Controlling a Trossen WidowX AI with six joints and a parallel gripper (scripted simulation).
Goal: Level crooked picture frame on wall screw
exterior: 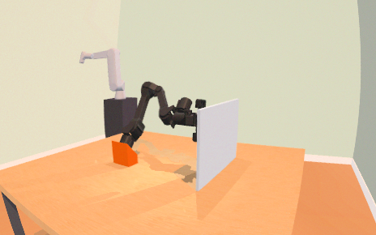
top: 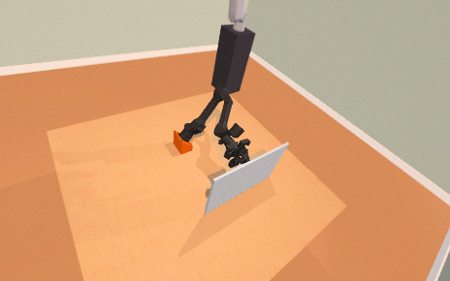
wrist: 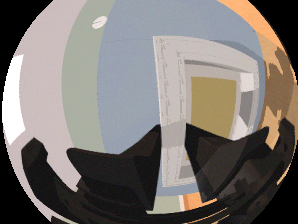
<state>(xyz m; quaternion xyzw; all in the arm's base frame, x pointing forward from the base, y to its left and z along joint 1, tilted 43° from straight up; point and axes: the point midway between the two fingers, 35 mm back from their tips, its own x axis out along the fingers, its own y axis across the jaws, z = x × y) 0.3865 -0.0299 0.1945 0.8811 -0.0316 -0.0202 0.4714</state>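
My gripper tip is now 50 mm above the picture frame. The rest, counted from my gripper tip: wall panel (70 mm below, 20 mm ahead, 10 mm to the right).
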